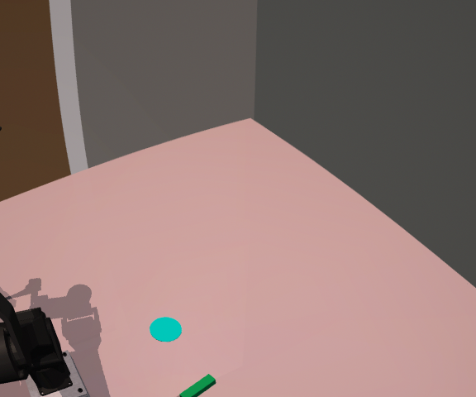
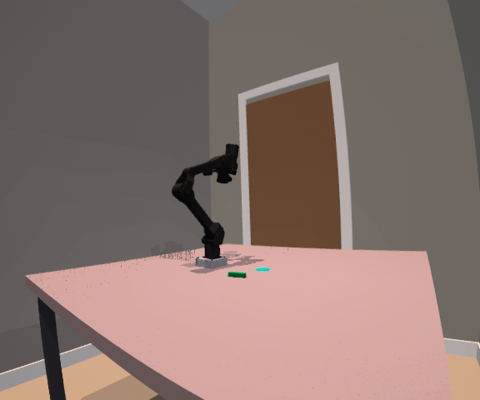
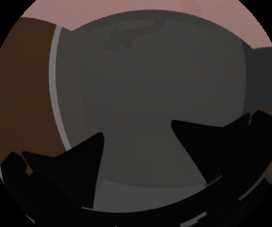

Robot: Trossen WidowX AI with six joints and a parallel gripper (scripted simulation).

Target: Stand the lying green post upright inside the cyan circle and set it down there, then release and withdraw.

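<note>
The green post lies 360 mm ahead of my gripper tip, 290 mm to the right of it and 460 mm below it. From my gripper tip the other things lie so: cyan circle 390 mm ahead, 140 mm to the right, 460 mm below.
</note>
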